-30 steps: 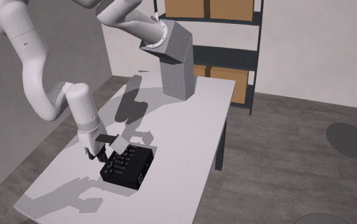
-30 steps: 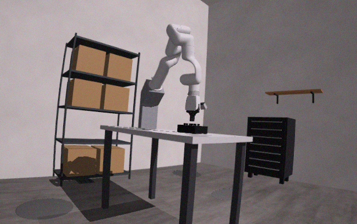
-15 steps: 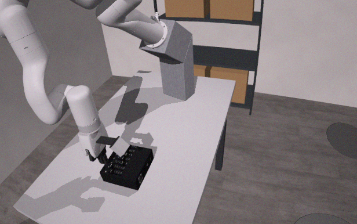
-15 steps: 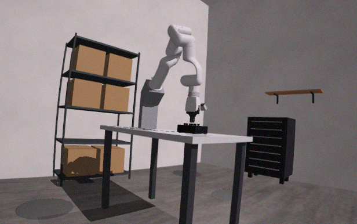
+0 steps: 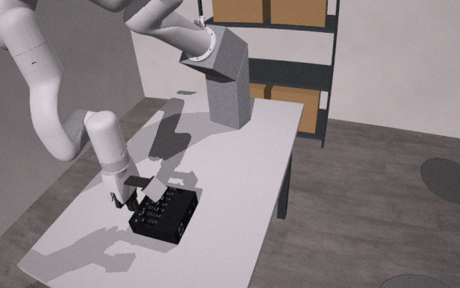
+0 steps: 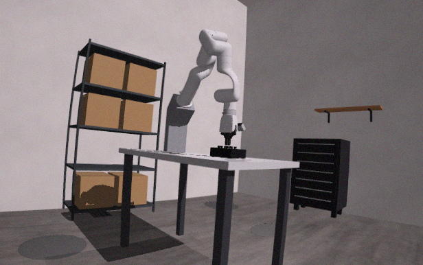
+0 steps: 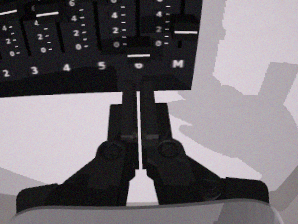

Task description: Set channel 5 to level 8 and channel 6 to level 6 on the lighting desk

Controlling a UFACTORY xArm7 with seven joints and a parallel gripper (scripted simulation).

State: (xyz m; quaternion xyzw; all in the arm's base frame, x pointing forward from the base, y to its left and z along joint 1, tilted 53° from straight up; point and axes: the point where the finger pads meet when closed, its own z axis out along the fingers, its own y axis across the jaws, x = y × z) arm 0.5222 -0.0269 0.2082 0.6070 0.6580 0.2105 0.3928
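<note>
The channel 6 fader cap is 3 cm to the left of my hand and 3 cm below it. Also, from my hand: channel 5 fader cap 6 cm to the left, 3 cm below, 2 cm behind; master fader cap 4 cm to the left, 3 cm below, 3 cm ahead.
</note>
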